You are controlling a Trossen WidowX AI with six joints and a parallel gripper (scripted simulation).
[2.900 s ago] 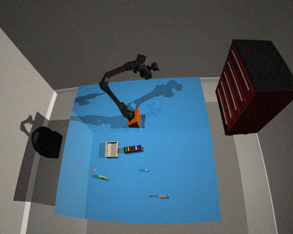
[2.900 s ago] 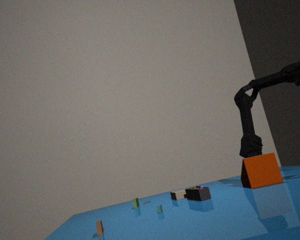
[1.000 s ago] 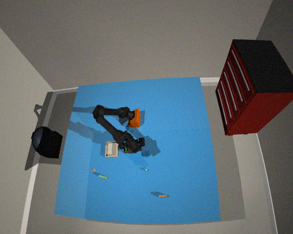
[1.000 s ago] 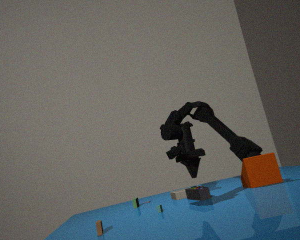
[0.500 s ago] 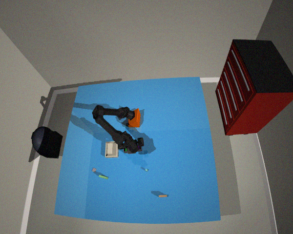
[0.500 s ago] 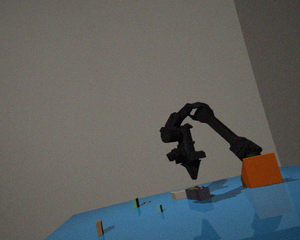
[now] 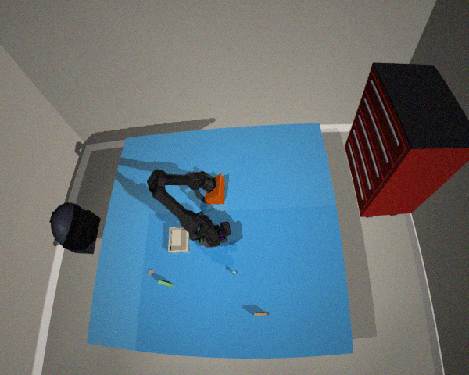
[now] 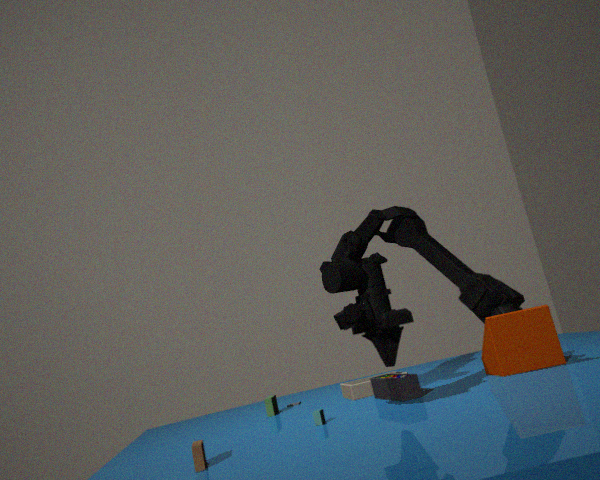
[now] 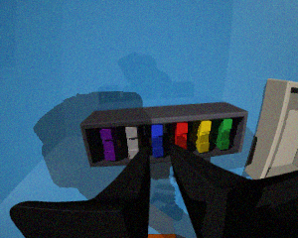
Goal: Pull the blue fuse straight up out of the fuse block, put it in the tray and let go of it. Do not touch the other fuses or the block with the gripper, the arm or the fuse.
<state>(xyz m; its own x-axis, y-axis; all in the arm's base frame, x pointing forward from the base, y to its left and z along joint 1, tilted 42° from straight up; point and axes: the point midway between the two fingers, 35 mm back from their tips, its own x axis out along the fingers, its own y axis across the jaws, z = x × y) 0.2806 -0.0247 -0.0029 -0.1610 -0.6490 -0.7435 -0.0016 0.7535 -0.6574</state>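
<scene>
The blue fuse is 40 mm below my gripper tip. From my gripper tip the other things lie so: beige tray (190 mm to the right, 60 mm below, 20 mm behind).
</scene>
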